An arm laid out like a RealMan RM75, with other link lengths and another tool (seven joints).
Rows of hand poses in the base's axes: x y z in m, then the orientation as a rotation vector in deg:
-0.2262 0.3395 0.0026 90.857 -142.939 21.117
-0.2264 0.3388 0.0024 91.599 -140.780 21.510
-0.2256 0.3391 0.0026 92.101 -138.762 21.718
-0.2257 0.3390 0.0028 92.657 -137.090 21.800
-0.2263 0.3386 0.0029 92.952 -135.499 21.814
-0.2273 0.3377 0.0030 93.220 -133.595 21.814
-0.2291 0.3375 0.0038 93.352 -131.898 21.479
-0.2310 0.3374 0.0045 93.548 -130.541 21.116
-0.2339 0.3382 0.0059 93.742 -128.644 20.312
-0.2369 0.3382 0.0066 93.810 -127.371 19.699
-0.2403 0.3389 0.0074 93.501 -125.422 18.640
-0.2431 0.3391 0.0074 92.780 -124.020 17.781
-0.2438 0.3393 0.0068 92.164 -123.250 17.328
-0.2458 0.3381 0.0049 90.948 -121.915 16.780
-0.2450 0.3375 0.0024 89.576 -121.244 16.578
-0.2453 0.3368 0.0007 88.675 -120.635 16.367
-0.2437 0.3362 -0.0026 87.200 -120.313 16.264
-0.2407 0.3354 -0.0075 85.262 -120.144 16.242
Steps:
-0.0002 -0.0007 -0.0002 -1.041 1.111 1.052
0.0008 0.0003 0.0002 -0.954 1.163 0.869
-0.0001 -0.0001 0.0002 -0.692 0.951 0.812
-0.0006 -0.0004 0.0001 -0.708 1.007 0.631
-0.0010 -0.0009 0.0001 -0.867 1.234 0.713
-0.0018 -0.0002 0.0008 -0.646 1.294 0.544
-0.0019 -0.0001 0.0007 -0.430 1.049 0.487
-0.0029 0.0008 0.0014 -0.479 1.636 0.606
-0.0030 0.0000 0.0007 -0.304 1.153 0.365
-0.0034 0.0007 0.0008 -0.572 1.959 0.296
-0.0028 0.0002 0.0000 -0.575 1.621 -0.106
-0.0007 0.0002 -0.0006 -0.421 0.953 -0.191
-0.0020 -0.0012 -0.0019 -0.914 1.584 -0.384
0.0008 -0.0006 -0.0025 -0.848 0.998 -0.654
-0.0003 -0.0007 -0.0017 -0.594 0.811 -0.389
0.0016 -0.0006 -0.0033 -0.785 0.727 -0.829
0.0030 -0.0008 -0.0049 -0.972 0.708 -1.163

